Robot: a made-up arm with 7 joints. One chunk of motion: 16 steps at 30 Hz.
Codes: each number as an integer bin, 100 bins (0 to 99) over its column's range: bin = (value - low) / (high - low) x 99, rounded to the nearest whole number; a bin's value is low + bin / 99 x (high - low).
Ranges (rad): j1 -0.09..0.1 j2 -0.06..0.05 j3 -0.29..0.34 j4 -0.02..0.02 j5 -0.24..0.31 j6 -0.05..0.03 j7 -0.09..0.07
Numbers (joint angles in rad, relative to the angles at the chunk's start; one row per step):
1: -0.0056 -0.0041 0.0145 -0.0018 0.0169 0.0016 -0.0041
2: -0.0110 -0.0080 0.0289 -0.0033 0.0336 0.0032 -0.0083
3: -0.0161 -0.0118 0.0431 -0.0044 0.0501 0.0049 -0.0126
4: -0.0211 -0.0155 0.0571 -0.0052 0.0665 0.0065 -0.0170
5: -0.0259 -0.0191 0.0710 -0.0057 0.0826 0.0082 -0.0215
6: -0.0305 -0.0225 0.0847 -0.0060 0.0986 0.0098 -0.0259
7: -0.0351 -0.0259 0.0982 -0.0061 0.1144 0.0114 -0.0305
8: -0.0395 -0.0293 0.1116 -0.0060 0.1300 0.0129 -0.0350
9: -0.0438 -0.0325 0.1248 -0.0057 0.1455 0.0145 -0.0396
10: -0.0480 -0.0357 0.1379 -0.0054 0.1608 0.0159 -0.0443
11: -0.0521 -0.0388 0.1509 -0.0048 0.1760 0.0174 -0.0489
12: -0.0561 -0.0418 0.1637 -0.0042 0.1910 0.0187 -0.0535
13: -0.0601 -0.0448 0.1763 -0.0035 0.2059 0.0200 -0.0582
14: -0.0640 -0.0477 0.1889 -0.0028 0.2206 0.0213 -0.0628
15: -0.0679 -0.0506 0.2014 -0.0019 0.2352 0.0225 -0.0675
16: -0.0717 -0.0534 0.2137 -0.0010 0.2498 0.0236 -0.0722
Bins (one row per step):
1: 44 50 48 45 46 64 53
2: 41 47 50 41 49 66 51
3: 39 43 52 39 52 68 48
4: 36 40 55 37 55 70 45
5: 33 37 57 35 58 72 42
6: 31 34 59 35 61 74 40
7: 29 31 61 34 64 76 37
8: 26 28 63 35 67 78 34
9: 24 25 65 35 69 80 31
10: 22 22 67 36 72 82 28
11: 20 19 69 38 75 83 25
12: 18 16 71 39 78 85 23
13: 16 14 73 41 80 87 20
14: 14 11 75 43 83 88 17
15: 12 8 77 45 86 90 14
16: 10 6 79 47 88 91 11

